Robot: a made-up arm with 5 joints. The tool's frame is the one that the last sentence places.
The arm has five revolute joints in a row. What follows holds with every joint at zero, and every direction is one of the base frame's.
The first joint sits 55 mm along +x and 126 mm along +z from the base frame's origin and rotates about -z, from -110 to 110 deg.
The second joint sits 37 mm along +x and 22 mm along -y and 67 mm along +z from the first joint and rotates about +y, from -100 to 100 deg.
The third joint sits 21 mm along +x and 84 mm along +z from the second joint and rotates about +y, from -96.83 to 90.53 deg.
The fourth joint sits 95 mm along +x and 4 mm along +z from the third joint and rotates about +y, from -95 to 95 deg.
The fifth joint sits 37 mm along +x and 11 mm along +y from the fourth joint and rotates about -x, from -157.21 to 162.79 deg.
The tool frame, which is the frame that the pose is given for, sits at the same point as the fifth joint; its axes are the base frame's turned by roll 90, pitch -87.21 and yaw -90 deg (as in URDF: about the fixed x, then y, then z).
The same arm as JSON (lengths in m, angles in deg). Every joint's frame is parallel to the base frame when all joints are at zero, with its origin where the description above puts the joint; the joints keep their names.
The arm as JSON. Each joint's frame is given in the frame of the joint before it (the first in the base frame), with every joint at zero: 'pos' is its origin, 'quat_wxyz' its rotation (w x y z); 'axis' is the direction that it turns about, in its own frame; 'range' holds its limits. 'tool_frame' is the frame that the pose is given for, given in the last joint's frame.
{
  "length_unit": "m",
  "angle_unit": "deg",
  "joints": [
    {
      "joint": "joint 1",
      "pos": [
        0.055,
        0.0,
        0.126
      ],
      "quat_wxyz": [
        1.0,
        0.0,
        0.0,
        0.0
      ],
      "axis": [
        0.0,
        0.0,
        -1.0
      ],
      "range": [
        -110.0,
        110.0
      ]
    },
    {
      "joint": "joint 2",
      "pos": [
        0.037,
        -0.022,
        0.067
      ],
      "quat_wxyz": [
        1.0,
        0.0,
        0.0,
        0.0
      ],
      "axis": [
        0.0,
        1.0,
        0.0
      ],
      "range": [
        -100.0,
        100.0
      ]
    },
    {
      "joint": "joint 3",
      "pos": [
        0.021,
        0.0,
        0.084
      ],
      "quat_wxyz": [
        1.0,
        0.0,
        0.0,
        0.0
      ],
      "axis": [
        0.0,
        1.0,
        0.0
      ],
      "range": [
        -96.83,
        90.53
      ]
    },
    {
      "joint": "joint 4",
      "pos": [
        0.095,
        0.0,
        0.004
      ],
      "quat_wxyz": [
        1.0,
        0.0,
        0.0,
        0.0
      ],
      "axis": [
        0.0,
        1.0,
        0.0
      ],
      "range": [
        -95.0,
        95.0
      ]
    },
    {
      "joint": "joint 5",
      "pos": [
        0.037,
        0.011,
        0.0
      ],
      "quat_wxyz": [
        1.0,
        0.0,
        0.0,
        0.0
      ],
      "axis": [
        -1.0,
        0.0,
        0.0
      ],
      "range": [
        -157.21,
        162.79
      ]
    }
  ],
  "tool_frame": {
    "pos": [
      0.0,
      0.0,
      0.0
    ],
    "quat_wxyz": [
      0.706897,
      0.017214,
      -0.706897,
      -0.017214
    ]
  }
}

